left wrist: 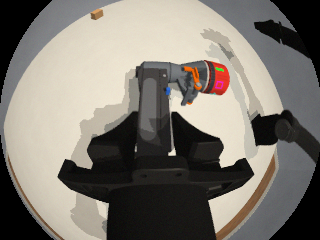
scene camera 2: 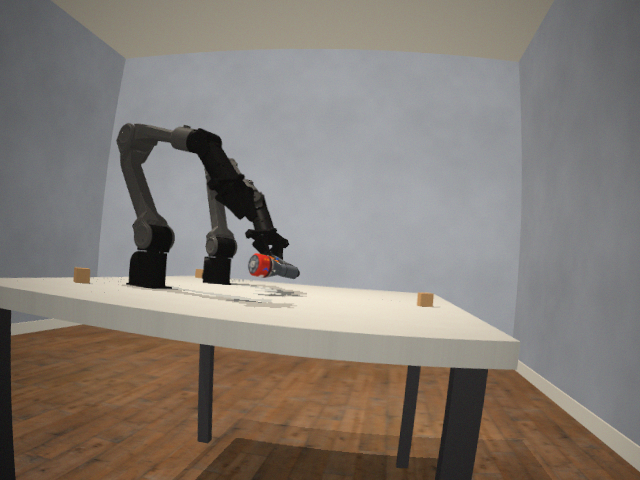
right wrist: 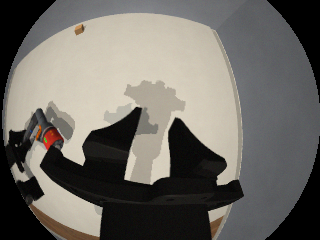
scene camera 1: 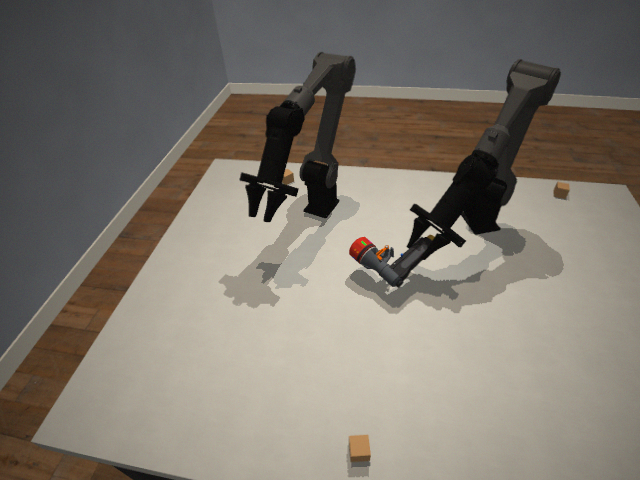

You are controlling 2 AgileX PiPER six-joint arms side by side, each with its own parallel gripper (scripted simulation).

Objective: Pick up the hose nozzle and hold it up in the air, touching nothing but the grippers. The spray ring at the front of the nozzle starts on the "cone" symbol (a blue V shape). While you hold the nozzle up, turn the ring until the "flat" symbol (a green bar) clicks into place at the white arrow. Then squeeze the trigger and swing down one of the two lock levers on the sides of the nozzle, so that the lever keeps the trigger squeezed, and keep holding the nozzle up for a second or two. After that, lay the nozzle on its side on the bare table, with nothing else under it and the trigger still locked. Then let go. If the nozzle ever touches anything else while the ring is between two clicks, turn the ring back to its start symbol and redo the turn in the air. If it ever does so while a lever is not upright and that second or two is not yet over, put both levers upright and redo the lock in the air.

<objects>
hose nozzle: left wrist 153,122; scene camera 2 284,269; right wrist; scene camera 1
same spot on hose nozzle: (right wrist: 38,117) = (scene camera 1: 387,269)
</objects>
